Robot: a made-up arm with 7 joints. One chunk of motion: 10 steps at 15 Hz.
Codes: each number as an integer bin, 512 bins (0 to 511) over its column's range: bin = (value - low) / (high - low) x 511, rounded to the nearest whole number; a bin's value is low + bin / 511 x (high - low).
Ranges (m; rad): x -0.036..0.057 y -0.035..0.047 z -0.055..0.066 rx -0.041..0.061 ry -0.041..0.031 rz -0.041..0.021
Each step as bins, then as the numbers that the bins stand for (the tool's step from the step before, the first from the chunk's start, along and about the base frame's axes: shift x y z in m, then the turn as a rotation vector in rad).
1 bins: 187 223 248 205 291 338
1 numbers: -0.00197 0.00078 0.00372 -0.00008 0.00000 0.00001
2 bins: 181 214 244 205 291 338
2 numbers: -0.00306 -0.00066 0.00278 -0.00008 0.00000 0.00001
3 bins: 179 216 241 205 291 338
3 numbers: -0.00342 -0.00034 0.00207 -0.00008 0.00000 0.00001
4 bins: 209 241 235 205 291 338
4 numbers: 0.00204 0.00367 0.00065 -0.00008 0.00000 0.00001
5 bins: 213 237 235 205 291 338
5 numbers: 0.00277 0.00303 0.00065 -0.00008 0.00000 0.00001
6 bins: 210 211 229 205 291 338
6 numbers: 0.00222 -0.00114 -0.00077 -0.00008 0.00000 0.00001
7 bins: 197 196 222 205 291 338
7 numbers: -0.00015 -0.00355 -0.00243 -0.00008 0.00000 0.00001
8 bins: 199 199 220 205 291 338
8 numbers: 0.00022 -0.00307 -0.00291 -0.00008 0.00000 0.00001
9 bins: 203 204 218 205 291 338
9 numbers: 0.00095 -0.00226 -0.00338 -0.00008 0.00000 0.00001
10 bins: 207 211 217 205 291 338
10 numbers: 0.00167 -0.00114 -0.00362 -0.00008 0.00000 0.00001
